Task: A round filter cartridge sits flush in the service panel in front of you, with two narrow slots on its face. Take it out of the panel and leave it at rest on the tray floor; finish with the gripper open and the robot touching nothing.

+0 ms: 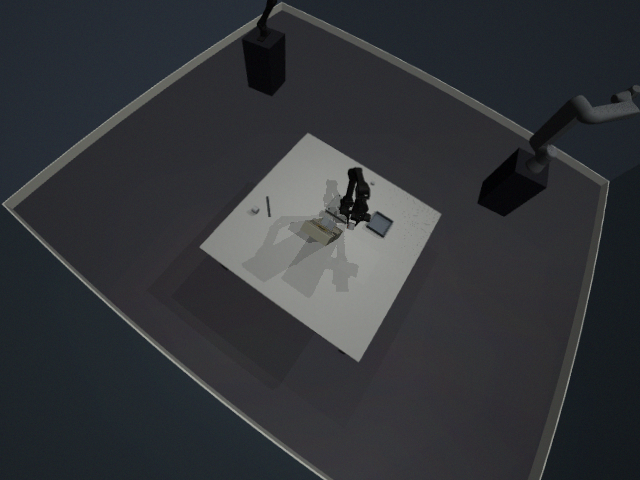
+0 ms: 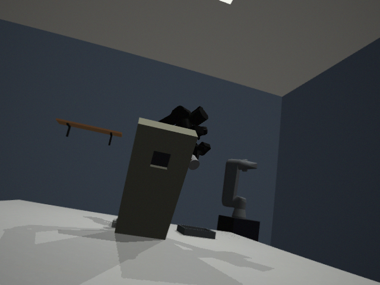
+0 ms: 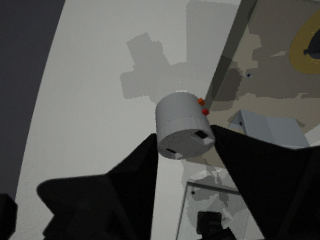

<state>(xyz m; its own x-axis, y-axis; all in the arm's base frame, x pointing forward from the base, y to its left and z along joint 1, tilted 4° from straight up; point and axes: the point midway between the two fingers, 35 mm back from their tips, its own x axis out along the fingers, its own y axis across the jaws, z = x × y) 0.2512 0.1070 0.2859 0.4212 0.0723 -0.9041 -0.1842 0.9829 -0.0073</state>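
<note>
Now: gripper tip 260 mm past the square tray, 180 mm to the right of it and 290 mm above it. Also, from my gripper tip: round filter cartridge: right at my gripper tip; small white piece: 80 mm ahead, 670 mm to the right, 280 mm below.
</note>
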